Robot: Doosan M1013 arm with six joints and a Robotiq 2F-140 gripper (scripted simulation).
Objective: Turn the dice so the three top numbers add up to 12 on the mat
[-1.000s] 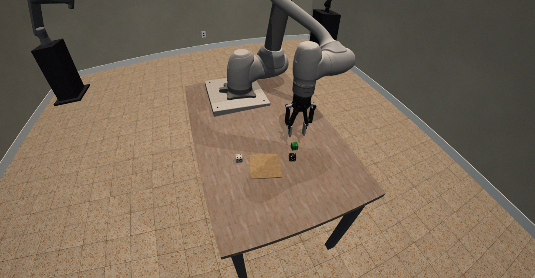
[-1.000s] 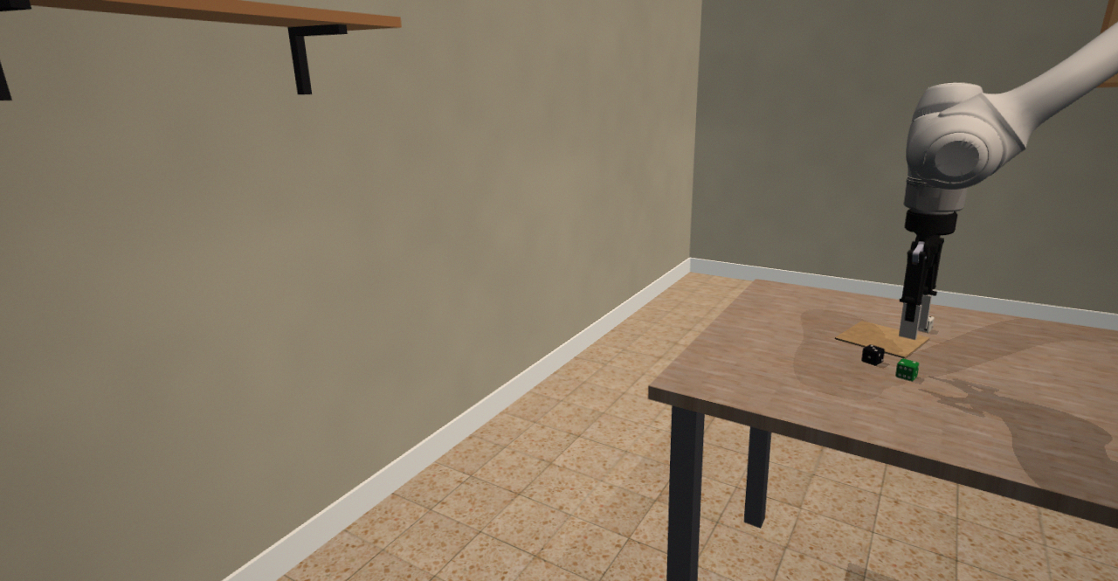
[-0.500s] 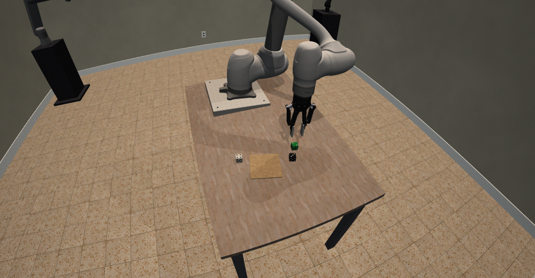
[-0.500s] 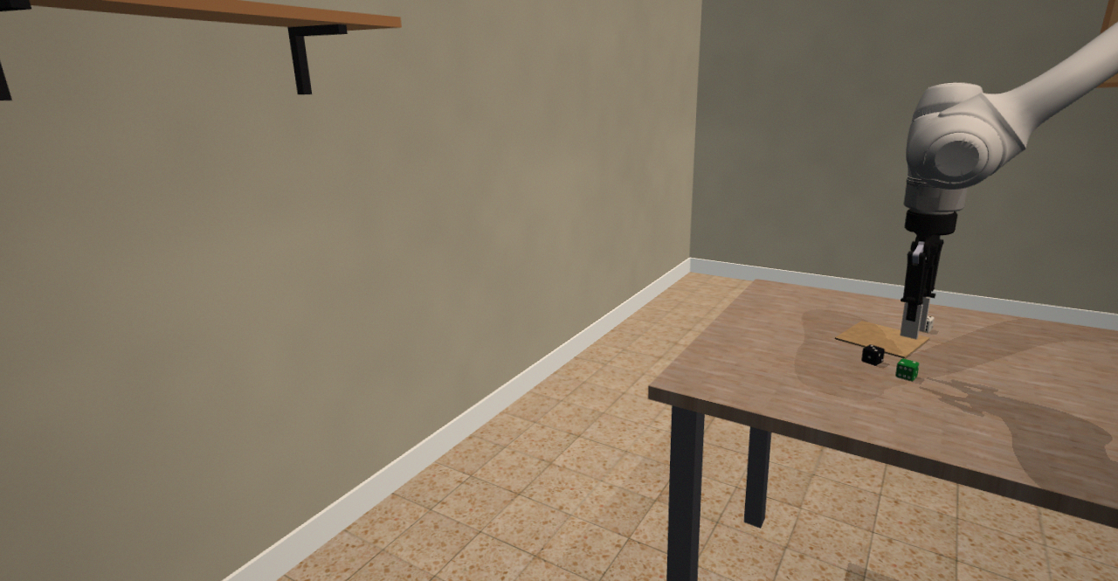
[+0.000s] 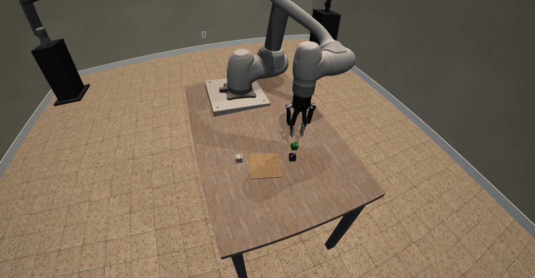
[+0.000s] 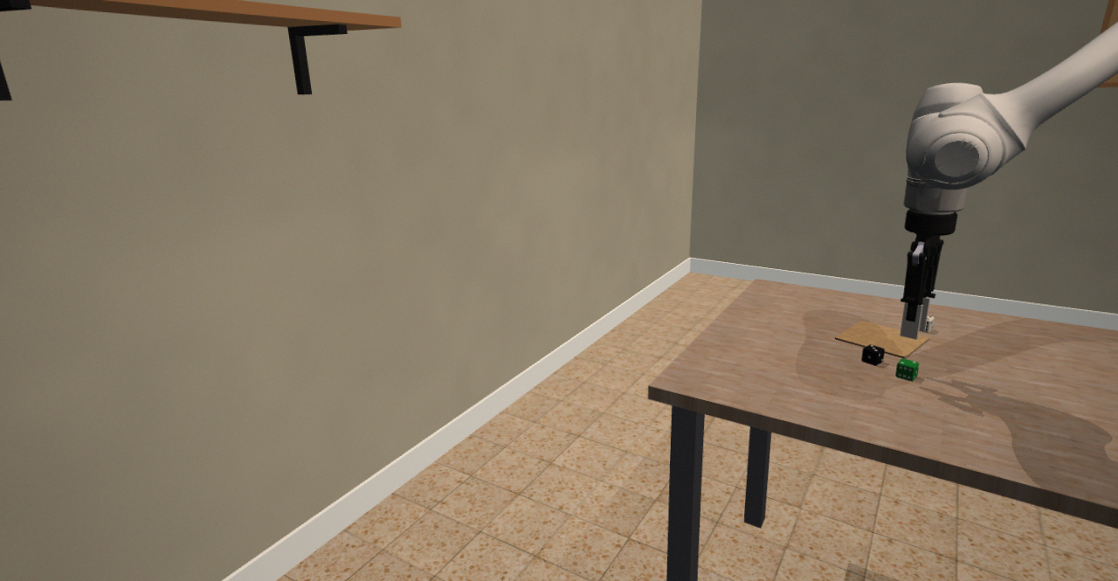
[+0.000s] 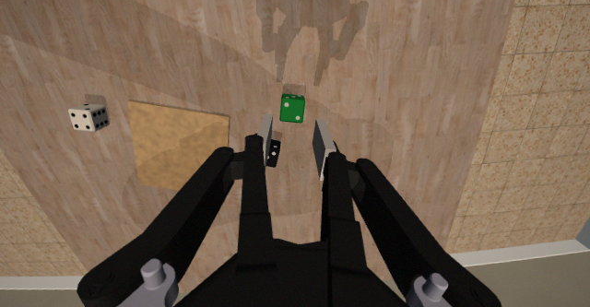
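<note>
My hand is 11 cm above the green die. The rest, counted from my hand: white die 28 cm to the right, 11 cm below, 1 cm ahead; then black die 11 cm below, 6 cm ahead, 4 cm to the right; then tan mat 17 cm to the right, 12 cm below, 7 cm ahead.
</note>
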